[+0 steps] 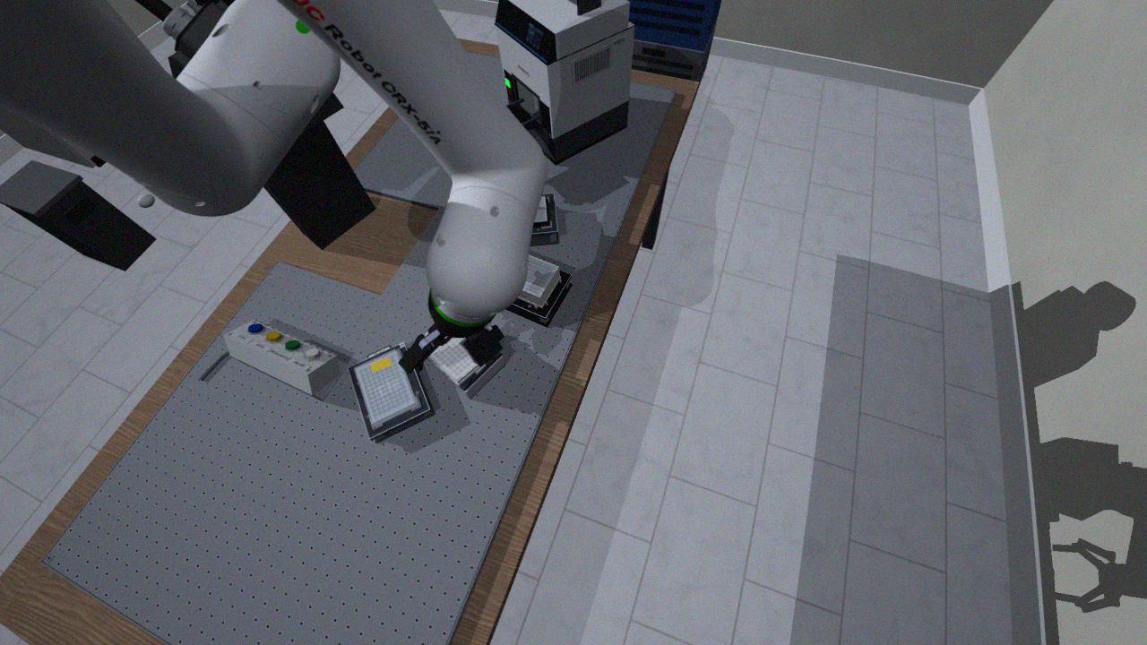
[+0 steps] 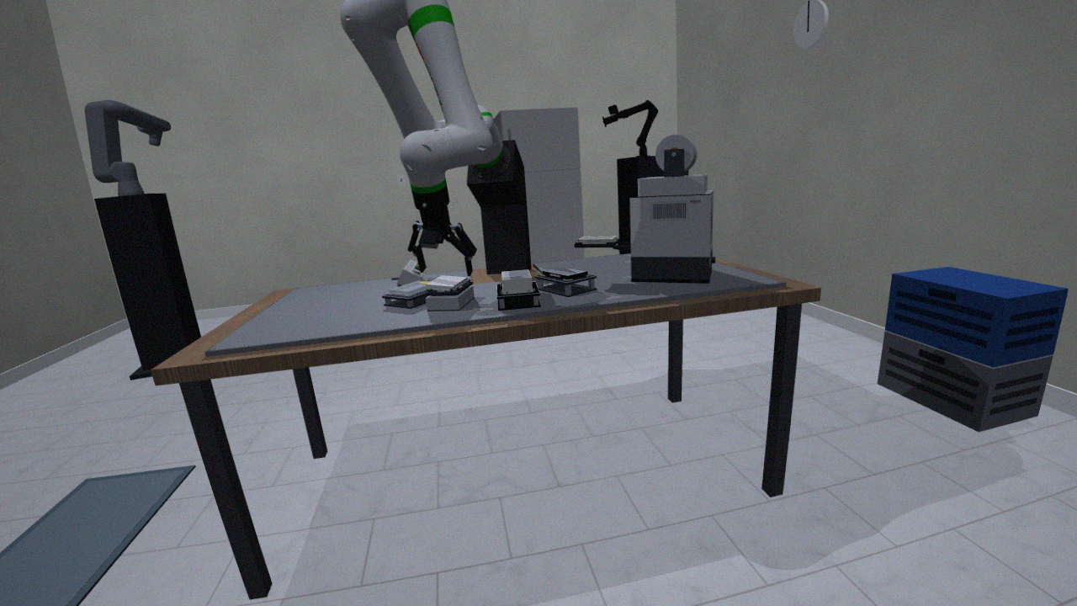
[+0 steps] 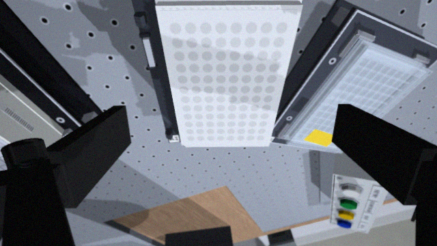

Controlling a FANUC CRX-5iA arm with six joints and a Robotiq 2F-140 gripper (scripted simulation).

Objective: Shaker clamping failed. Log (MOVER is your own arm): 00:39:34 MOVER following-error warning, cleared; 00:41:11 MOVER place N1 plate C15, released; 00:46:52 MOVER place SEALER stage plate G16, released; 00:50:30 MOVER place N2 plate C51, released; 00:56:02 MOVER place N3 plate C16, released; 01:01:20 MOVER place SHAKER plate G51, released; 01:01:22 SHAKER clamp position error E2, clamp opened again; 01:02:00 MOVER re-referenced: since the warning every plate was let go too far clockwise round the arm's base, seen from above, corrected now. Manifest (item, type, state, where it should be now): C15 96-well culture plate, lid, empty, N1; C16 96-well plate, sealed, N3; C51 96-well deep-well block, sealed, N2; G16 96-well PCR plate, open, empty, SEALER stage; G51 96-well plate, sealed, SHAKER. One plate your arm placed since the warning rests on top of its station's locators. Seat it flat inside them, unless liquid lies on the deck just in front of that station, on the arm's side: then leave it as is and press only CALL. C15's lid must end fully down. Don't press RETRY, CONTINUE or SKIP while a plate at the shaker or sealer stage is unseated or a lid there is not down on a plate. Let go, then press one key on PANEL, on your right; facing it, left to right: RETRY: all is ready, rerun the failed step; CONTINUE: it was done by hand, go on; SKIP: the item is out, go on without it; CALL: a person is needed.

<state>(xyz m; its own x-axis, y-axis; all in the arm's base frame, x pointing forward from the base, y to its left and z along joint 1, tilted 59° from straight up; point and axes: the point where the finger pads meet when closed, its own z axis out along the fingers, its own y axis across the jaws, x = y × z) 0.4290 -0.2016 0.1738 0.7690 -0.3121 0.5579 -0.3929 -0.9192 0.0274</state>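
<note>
Right now the shaker is 30 mm ahead of my hand and 70 mm below it.
</note>
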